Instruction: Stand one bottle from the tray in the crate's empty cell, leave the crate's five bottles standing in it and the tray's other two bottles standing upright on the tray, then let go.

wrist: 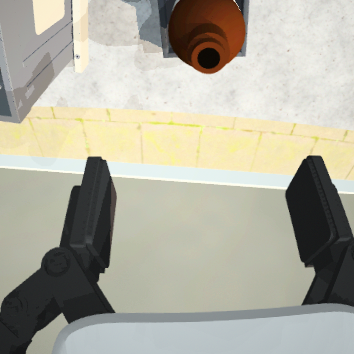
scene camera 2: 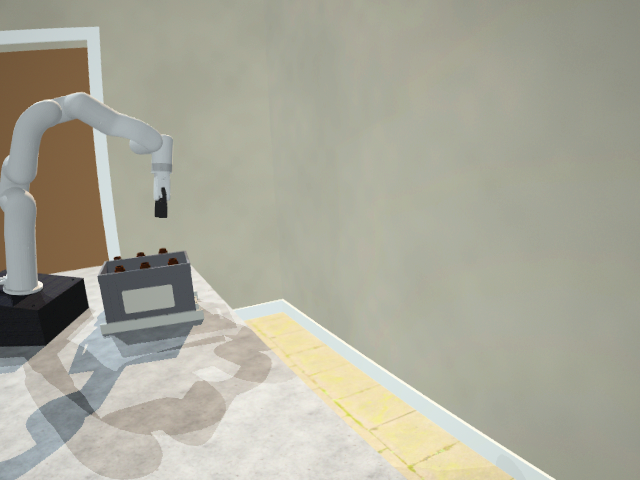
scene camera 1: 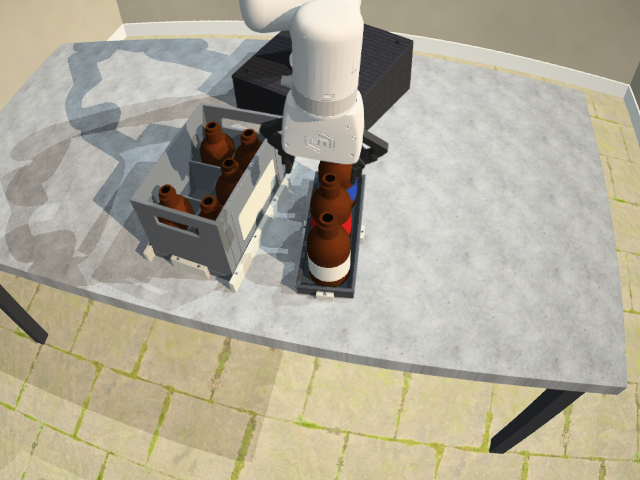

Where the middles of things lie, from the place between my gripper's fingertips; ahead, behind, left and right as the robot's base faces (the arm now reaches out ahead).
Now: the red-labelled bottle [scene camera 1: 330,197] 9 cm behind my hand and 19 cm below it.
